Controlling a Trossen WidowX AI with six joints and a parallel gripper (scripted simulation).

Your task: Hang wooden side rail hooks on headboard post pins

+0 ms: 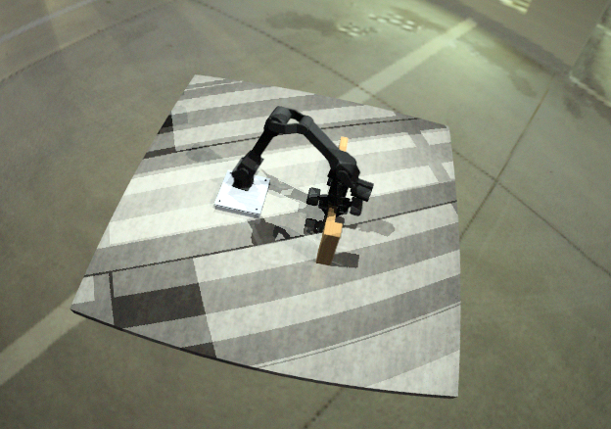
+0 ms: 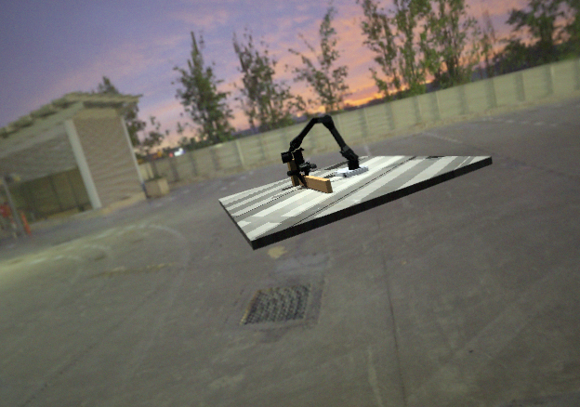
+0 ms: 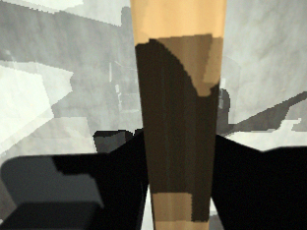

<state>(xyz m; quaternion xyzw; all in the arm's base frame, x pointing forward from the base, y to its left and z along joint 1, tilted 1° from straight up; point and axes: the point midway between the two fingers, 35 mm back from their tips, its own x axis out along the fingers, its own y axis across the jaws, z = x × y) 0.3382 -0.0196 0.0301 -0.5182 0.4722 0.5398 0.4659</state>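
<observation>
My gripper tip is now 3 cm short of the wooden headboard post, 15 cm to the left of it and 6 cm below it.
</observation>
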